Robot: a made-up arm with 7 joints. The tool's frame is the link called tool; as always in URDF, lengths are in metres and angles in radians. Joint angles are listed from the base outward. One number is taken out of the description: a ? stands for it. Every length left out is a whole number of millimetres.
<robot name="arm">
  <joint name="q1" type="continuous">
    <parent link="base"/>
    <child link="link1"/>
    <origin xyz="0 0.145 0" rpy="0 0 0"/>
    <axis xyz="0 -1 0"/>
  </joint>
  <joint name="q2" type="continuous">
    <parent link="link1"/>
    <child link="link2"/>
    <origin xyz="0 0 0" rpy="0 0 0"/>
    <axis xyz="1 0 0"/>
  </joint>
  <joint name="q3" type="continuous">
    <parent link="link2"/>
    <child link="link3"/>
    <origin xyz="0 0 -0.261" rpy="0 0 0"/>
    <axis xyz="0 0 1"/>
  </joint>
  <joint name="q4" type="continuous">
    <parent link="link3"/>
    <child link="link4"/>
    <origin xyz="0 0 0" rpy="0 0 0"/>
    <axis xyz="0 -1 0"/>
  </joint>
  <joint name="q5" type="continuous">
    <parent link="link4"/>
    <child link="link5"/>
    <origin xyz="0 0 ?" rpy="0 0 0"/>
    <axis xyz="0 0 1"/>
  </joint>
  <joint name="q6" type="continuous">
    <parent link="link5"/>
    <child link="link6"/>
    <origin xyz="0 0 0" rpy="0 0 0"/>
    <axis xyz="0 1 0"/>
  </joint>
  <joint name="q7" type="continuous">
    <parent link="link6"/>
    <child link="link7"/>
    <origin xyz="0 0 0" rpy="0 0 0"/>
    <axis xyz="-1 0 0"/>
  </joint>
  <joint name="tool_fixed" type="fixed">
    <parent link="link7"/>
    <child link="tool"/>
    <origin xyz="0 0 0" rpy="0 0 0"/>
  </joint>
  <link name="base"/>
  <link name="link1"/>
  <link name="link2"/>
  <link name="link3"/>
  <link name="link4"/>
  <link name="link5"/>
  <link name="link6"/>
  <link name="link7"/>
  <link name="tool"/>
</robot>
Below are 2 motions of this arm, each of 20 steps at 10 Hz.
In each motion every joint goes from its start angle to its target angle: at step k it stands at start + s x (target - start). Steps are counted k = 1, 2, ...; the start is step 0. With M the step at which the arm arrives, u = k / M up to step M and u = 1 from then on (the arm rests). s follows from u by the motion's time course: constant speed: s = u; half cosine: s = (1 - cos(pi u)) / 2; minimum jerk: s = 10 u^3 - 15 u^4 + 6 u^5.
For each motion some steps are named. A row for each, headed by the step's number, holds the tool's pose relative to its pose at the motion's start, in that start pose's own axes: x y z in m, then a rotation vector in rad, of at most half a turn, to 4 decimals.
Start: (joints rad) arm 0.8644 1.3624 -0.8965 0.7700 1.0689 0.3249 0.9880
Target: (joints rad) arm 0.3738 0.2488 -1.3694 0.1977 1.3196 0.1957 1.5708
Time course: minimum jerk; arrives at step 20
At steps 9, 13, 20:
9: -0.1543 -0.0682 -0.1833 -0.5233 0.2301 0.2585
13: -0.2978 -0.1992 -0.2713 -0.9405 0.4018 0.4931
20: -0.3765 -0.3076 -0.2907 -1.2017 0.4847 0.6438

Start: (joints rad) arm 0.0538 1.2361 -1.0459 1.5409 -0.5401 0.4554 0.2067
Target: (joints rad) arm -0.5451 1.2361 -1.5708 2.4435 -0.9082 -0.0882 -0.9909
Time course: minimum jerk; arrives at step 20
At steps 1, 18, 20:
1: 0.0004 -0.0003 0.0002 0.0010 -0.0019 -0.0009
18: 0.1694 -0.0927 0.3140 0.6060 -1.4848 0.9214
20: 0.1692 -0.0917 0.3167 0.6084 -1.4882 0.9422

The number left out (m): -0.298
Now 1 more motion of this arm.
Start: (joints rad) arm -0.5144 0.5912 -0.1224 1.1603 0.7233 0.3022 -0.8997
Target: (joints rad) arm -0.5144 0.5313 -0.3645 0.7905 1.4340 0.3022 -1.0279
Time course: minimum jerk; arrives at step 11
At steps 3, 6, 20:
3: -0.0171 -0.0036 -0.0037 0.0004 0.1007 0.0083
6: -0.0779 -0.0095 -0.0128 0.0434 0.4486 0.0333
20: -0.1314 -0.0056 -0.0170 0.1347 0.7467 0.0563

